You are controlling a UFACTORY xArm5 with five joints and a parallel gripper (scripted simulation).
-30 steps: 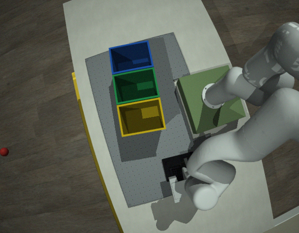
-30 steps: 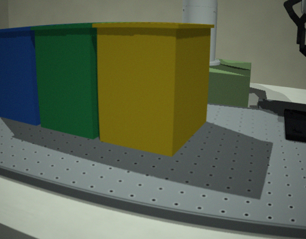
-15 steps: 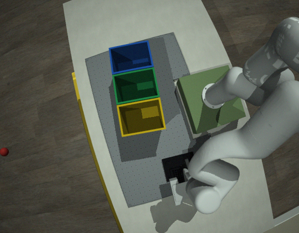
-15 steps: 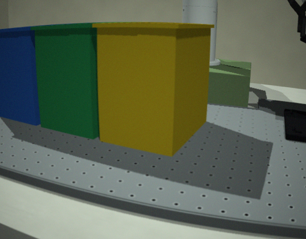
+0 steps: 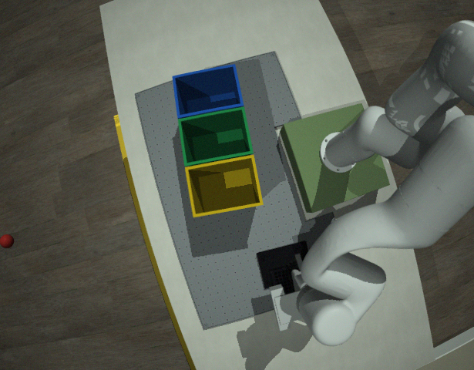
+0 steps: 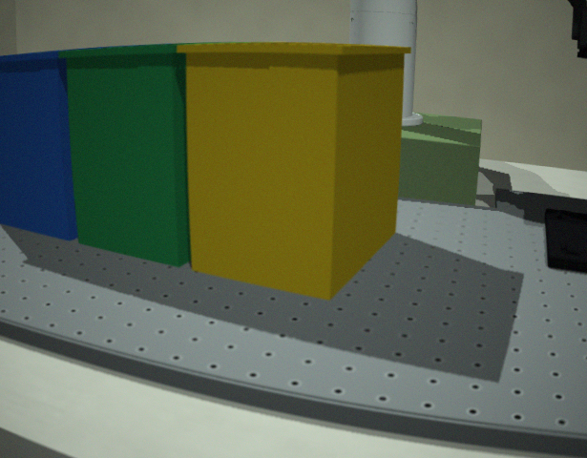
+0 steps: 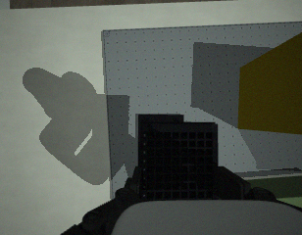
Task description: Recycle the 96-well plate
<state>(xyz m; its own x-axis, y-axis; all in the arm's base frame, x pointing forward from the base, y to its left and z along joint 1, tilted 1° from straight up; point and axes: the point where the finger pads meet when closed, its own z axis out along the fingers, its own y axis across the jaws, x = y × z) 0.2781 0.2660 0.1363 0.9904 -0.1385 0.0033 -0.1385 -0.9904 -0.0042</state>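
Now: hand 90 mm short of the yellow bin, 290 mm to the left of it and 120 mm above it. The rest, counted from my hand: black 96-well plate (10 mm below); then green bin (60 mm ahead, 420 mm to the right, 120 mm below); then black plate nest (200 mm below).
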